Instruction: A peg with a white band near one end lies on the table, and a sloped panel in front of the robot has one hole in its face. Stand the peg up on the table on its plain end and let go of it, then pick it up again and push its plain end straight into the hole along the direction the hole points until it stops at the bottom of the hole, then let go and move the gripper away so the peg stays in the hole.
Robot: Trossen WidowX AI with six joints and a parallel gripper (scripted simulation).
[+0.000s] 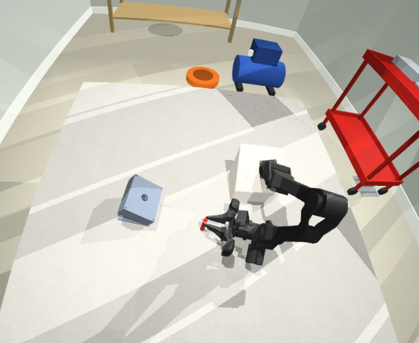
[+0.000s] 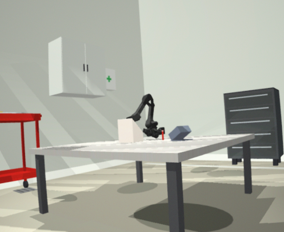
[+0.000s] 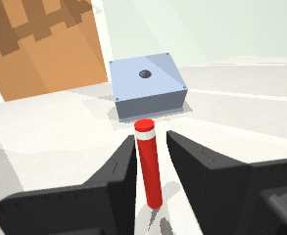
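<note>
Right now my gripper tip is 10 mm above the peg. Also, from my gripper tip: grey-blue sloped panel 200 mm ahead, 90 mm to the right, 10 mm below.
</note>
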